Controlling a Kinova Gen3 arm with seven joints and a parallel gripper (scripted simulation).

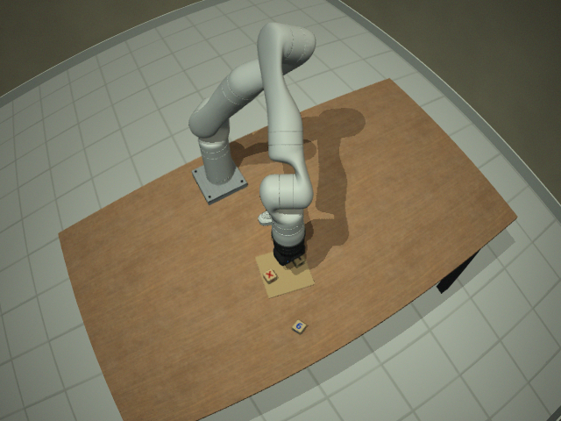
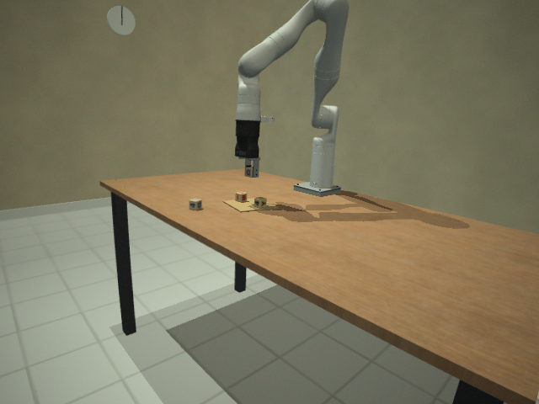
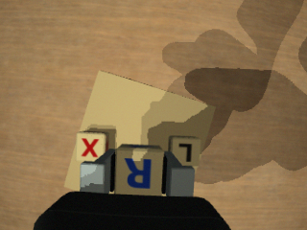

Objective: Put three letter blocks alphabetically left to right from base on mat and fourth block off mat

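My gripper is now 110 mm above the mat. Also, from my hand: block (180 mm ahead, 40 mm to the right, 100 mm below).
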